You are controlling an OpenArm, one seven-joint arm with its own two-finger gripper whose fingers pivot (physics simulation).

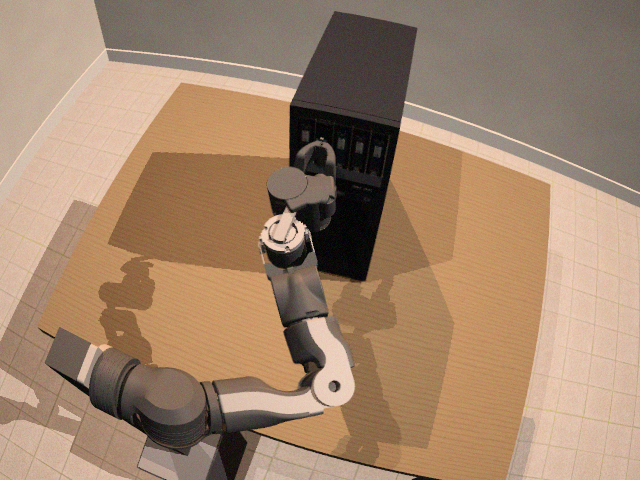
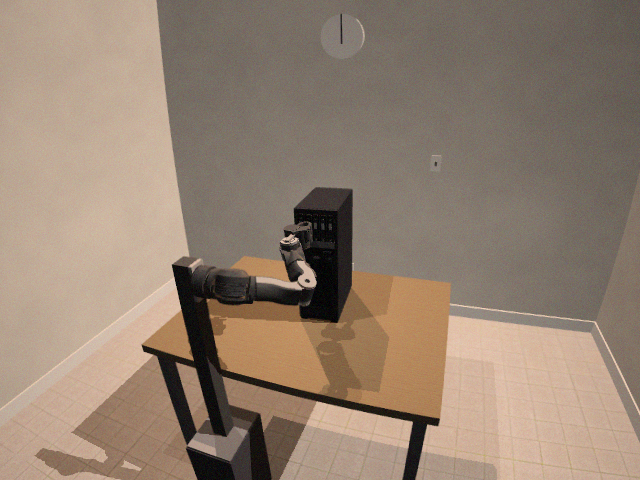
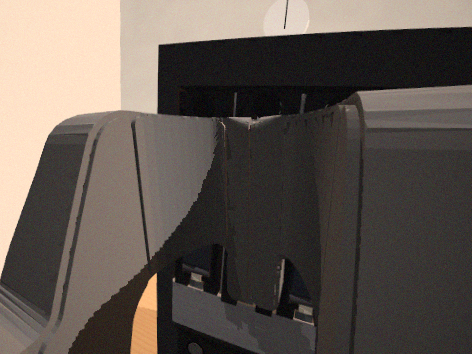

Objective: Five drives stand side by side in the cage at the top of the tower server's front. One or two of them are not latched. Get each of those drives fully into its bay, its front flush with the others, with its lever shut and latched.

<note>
In view: my gripper (image 1: 323, 151), a drive (image 3: 255, 103), a black tower server (image 2: 333, 267), a drive (image 3: 204, 264) and an arm mounting post (image 2: 196, 315).
My gripper is seen too in image 3 (image 3: 262, 208). The black tower server also shows in image 3 (image 3: 347, 62).
</note>
